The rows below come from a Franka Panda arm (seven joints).
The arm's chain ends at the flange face. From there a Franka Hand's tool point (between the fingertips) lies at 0.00 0.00 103.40 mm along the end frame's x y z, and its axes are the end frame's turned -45 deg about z.
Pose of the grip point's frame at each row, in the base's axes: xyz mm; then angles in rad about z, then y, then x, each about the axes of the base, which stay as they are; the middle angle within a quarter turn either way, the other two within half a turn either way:
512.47, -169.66, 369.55, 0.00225, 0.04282, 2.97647
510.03, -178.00, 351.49, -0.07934, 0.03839, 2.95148
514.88, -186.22, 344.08, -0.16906, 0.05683, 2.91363
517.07, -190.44, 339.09, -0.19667, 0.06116, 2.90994
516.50, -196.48, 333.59, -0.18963, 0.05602, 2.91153
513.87, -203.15, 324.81, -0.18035, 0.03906, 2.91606
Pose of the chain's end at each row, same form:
508.04, -152.68, 471.45, 0.78765, 0.04282, 2.97647
506.06, -158.47, 452.95, 0.70606, 0.03839, 2.95148
509.01, -162.89, 444.64, 0.61634, 0.05683, 2.91363
510.75, -166.75, 439.54, 0.58873, 0.06116, 2.90994
510.71, -172.94, 434.11, 0.59577, 0.05602, 2.91153
509.83, -180.04, 425.51, 0.60505, 0.03906, 2.91606

